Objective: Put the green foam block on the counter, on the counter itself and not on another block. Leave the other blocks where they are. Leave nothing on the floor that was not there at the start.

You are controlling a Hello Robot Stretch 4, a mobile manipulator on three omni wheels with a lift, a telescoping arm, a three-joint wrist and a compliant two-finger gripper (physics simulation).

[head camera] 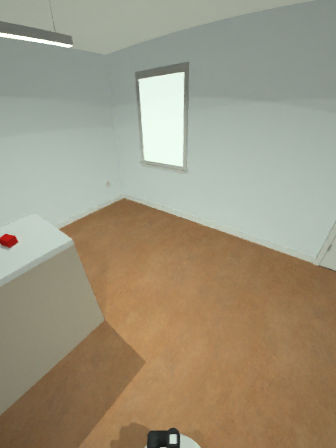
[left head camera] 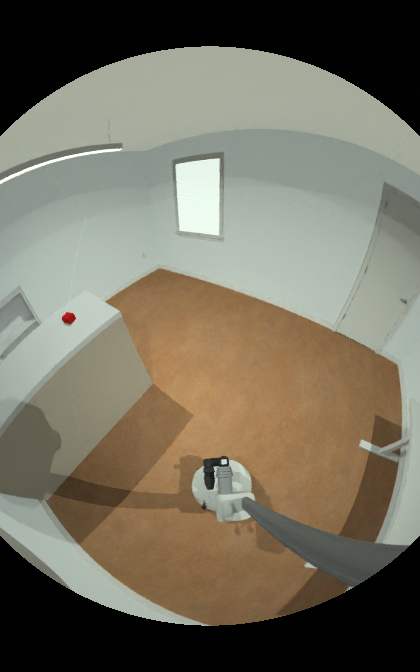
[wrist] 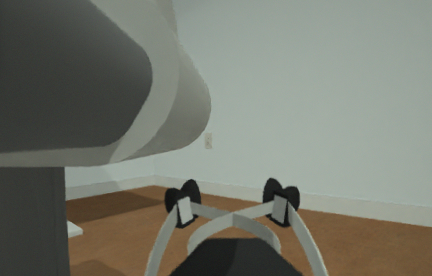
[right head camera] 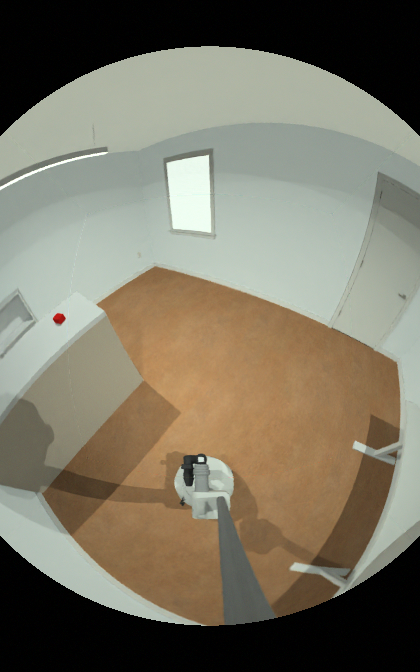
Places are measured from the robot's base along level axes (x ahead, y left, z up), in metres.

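Where they show: gripper, between the fingertips: (wrist: pixel 231 194).
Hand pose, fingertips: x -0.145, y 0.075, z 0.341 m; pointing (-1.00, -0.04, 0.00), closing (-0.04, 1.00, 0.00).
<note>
After its pixels a point has its place.
The counter (head camera: pixel 42 242) {z 0.882, x 0.903, y 0.798 m} (left head camera: pixel 97 315) (right head camera: pixel 82 312) has a white top and beige sides and stands at the left of the head views. A red block (head camera: pixel 8 241) {z 0.921, x 0.858, y 0.987 m} (left head camera: pixel 69 318) (right head camera: pixel 59 318) lies on its top. The green foam block does not show in these views. My gripper (wrist: pixel 231 194) {z 0.341, x -0.145, y 0.075 m} is open in the wrist view, its two black fingertips wide apart with wall and floor showing between them. It is away from the counter, over my base. In the head views its fingertips are too small or hidden to make out.
A door (left head camera: pixel 382 280) (right head camera: pixel 380 275) is in the wall at the right. White table feet (left head camera: pixel 372 446) (right head camera: pixel 367 449) stand on the floor at the right edge. A window (head camera: pixel 162 120) {z 1.437, x 2.962, y 0.152 m} is in the far wall. The counter's near side reaches down to the floor left of my base.
</note>
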